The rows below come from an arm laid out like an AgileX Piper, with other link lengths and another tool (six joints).
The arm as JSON. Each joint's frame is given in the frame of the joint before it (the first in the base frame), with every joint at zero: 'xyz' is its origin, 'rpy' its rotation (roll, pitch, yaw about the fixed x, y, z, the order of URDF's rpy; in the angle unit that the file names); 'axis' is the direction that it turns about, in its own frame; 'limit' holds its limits. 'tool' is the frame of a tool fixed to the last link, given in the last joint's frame.
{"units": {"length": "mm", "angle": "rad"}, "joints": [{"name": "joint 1", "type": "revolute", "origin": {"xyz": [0.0, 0.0, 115.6], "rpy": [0.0, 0.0, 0.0]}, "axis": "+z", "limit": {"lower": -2.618, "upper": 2.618}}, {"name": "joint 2", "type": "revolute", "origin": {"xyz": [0.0, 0.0, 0.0], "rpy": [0.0, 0.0, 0.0]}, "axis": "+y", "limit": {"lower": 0.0, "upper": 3.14}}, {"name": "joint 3", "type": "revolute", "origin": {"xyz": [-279.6, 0.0, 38.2], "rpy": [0.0, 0.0, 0.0]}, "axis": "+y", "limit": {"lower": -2.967, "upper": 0.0}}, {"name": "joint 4", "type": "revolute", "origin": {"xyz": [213.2, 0.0, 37.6], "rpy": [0.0, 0.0, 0.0]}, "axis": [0.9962, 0.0, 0.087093], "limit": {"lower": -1.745, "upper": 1.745}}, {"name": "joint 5", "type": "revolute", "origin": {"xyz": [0.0, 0.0, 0.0], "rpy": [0.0, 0.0, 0.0]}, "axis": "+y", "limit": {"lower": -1.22, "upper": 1.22}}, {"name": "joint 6", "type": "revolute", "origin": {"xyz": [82.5, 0.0, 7.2], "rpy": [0.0, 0.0, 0.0]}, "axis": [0.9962, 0.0, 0.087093], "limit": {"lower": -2.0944, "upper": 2.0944}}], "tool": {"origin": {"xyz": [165.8, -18.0, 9.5], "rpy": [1.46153, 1.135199, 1.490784]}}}
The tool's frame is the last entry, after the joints.
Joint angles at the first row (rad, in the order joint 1, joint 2, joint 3, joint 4, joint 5, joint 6):
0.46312 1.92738 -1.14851 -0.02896 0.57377 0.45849
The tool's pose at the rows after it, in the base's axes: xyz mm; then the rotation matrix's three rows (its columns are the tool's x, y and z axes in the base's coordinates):
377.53 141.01 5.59; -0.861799 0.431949 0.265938; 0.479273 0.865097 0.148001; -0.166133 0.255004 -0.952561
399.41 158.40 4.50; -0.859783 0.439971 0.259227; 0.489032 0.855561 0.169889; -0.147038 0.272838 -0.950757
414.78 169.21 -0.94; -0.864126 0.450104 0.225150; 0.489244 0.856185 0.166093; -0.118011 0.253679 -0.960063
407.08 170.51 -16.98; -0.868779 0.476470 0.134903; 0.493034 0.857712 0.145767; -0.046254 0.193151 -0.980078
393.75 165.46 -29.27; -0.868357 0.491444 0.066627; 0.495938 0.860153 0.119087; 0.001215 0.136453 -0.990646
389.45 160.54 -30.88; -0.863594 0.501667 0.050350; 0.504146 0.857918 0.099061; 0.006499 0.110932 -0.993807
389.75 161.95 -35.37; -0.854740 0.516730 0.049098; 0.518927 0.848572 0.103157; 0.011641 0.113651 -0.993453
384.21 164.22 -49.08; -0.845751 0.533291 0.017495; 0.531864 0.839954 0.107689; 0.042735 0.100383 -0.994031
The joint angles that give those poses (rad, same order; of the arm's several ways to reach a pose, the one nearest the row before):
0.39234 1.98299 -1.26502 0.00000 0.60391 0.44922
0.39775 2.06675 -1.41344 0.03332 0.66662 0.44320
0.40182 2.15922 -1.57394 0.04169 0.76908 0.44738
0.40181 2.23304 -1.66388 0.05886 0.87943 0.45055
0.40182 2.26337 -1.67507 0.05889 0.93472 0.45755
0.40212 2.26546 -1.67320 0.04293 0.95375 0.47594
0.40212 2.27643 -1.67324 0.04795 0.94310 0.49042
0.40212 2.30910 -1.67321 0.06814 0.93894 0.49538

